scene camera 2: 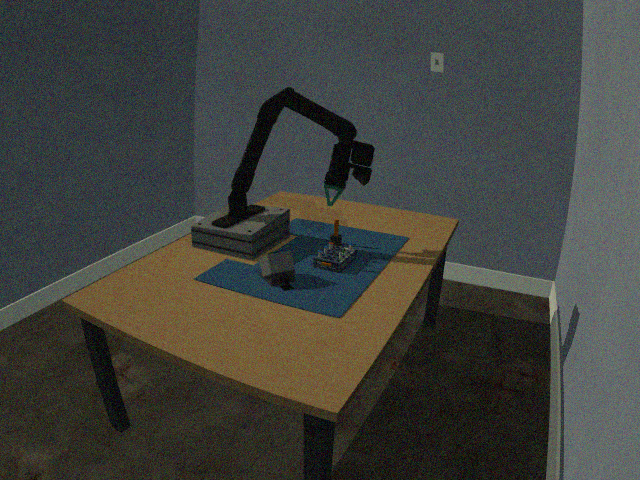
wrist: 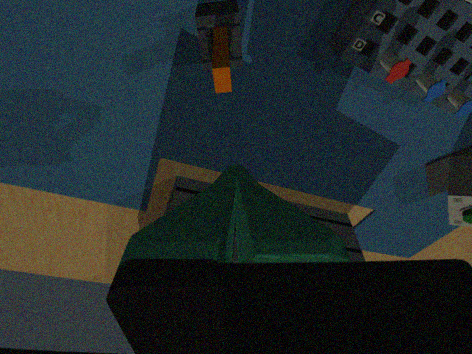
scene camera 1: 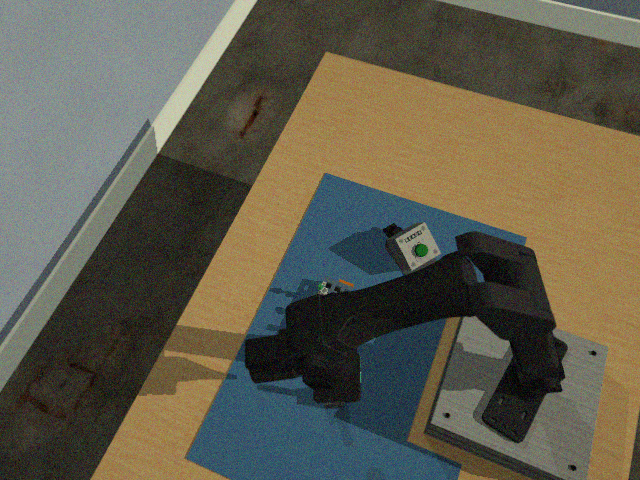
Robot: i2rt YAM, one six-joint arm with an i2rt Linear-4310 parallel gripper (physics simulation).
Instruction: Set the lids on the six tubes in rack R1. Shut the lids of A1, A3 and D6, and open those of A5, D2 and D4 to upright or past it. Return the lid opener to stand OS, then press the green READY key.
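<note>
My gripper point(scene camera 2: 330, 203) point(wrist: 235, 176) is shut and empty, high above the mat; its fingertips are hidden in scene camera 1. The orange lid opener point(scene camera 2: 336, 226) point(wrist: 221, 50) stands upright in its dark stand OS point(scene camera 2: 335, 240) point(wrist: 204, 37), apart from the fingers. Rack R1 point(scene camera 2: 330, 264) point(wrist: 417, 49) is at upper right in the wrist view, partly cut off. On its D side show a red lid point(wrist: 398, 71) and two blue lids point(wrist: 435, 90) point(wrist: 464, 108); their exact angles are unclear. The A-row lids are not readable. The green READY key point(scene camera 1: 421, 250) point(wrist: 467, 215) is on a tilted box.
The grey READY box point(scene camera 1: 401, 254) point(scene camera 2: 277, 266) stands on the blue mat point(scene camera 1: 330, 201) point(scene camera 2: 330, 304), near rack R1. The arm's grey base block point(scene camera 1: 568, 413) point(scene camera 2: 222, 242) is beside the mat on the wooden table point(scene camera 1: 413, 129) point(scene camera 2: 232, 330). The arm covers most of the rack in scene camera 1.
</note>
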